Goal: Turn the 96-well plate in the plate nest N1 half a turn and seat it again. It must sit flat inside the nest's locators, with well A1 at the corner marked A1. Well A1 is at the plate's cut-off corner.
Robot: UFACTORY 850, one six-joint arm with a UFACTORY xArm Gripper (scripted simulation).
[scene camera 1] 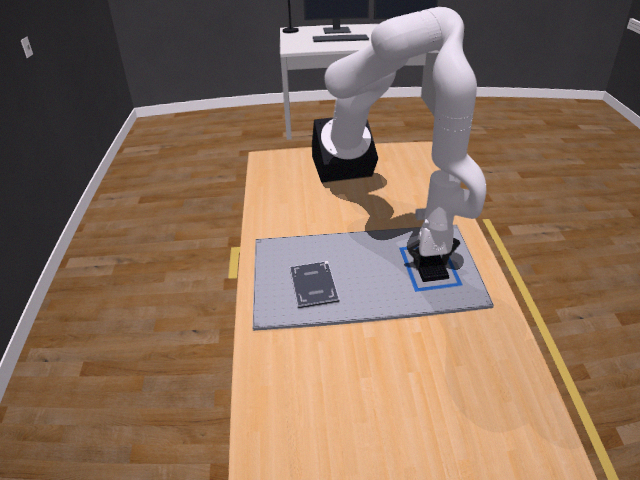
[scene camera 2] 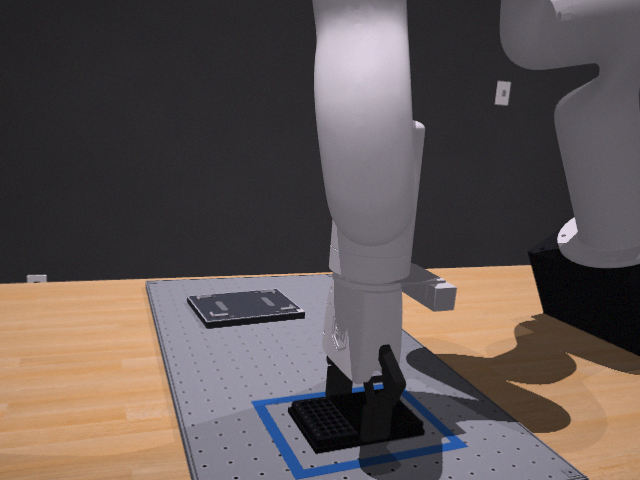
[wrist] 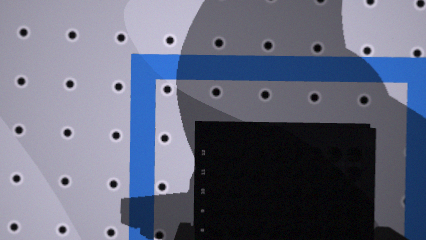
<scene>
In view: the gripper (scene camera 2: 355, 416) and a black 96-well plate (scene camera 2: 330, 423).
The black 96-well plate also shows in the wrist view (wrist: 245, 173). The gripper shows as well in scene camera 1 (scene camera 1: 430, 264).
</scene>
